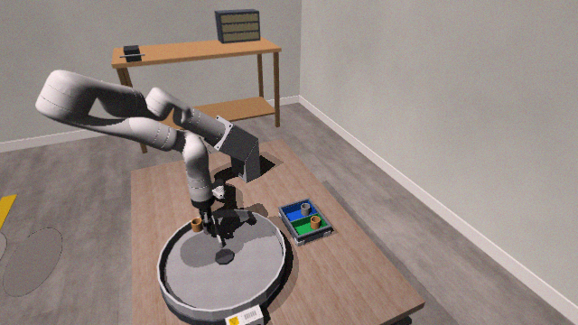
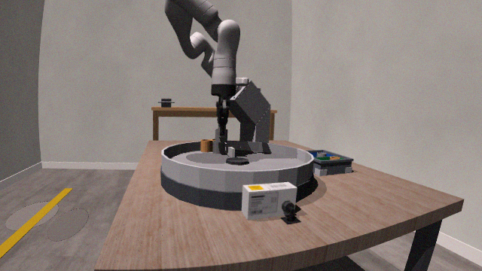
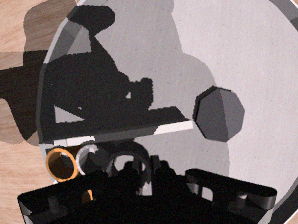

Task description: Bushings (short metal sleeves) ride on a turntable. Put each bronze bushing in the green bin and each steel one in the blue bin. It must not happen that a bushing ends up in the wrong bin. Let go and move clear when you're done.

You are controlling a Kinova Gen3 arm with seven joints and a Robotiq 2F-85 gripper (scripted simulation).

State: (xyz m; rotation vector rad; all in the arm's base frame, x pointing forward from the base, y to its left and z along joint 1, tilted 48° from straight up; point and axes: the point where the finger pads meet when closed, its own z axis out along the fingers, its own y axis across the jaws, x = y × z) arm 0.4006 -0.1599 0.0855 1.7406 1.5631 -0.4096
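Right now my hand is 50 mm short of the tray, 370 mm to the right of it and 110 mm above it. From my hand the other things lie so: turntable: 100 mm ahead, 20 mm to the left, 80 mm below.
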